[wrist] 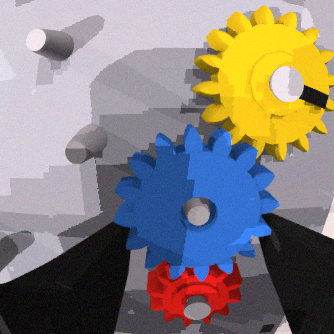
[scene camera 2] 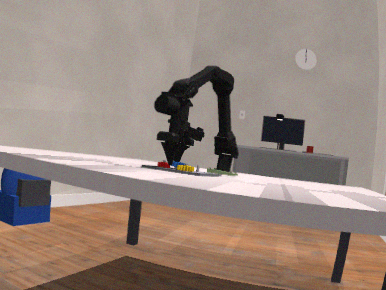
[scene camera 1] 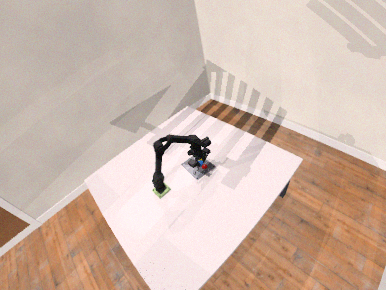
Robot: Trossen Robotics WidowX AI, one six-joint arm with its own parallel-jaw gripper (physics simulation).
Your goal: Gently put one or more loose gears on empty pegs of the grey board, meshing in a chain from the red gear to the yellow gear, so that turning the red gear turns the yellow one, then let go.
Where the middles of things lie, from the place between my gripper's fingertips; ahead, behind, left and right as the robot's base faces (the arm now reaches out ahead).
The gears [wrist: 190, 259] lies 10 mm ahead of my hand and 10 mm to the left of it. The rest, counted from my hand: grey board [wrist: 133, 75]: 20 mm behind, 30 mm to the left, 10 mm below; blue gear [wrist: 153, 210]: 10 mm to the left; red gear [wrist: 219, 287]: 30 mm to the right.
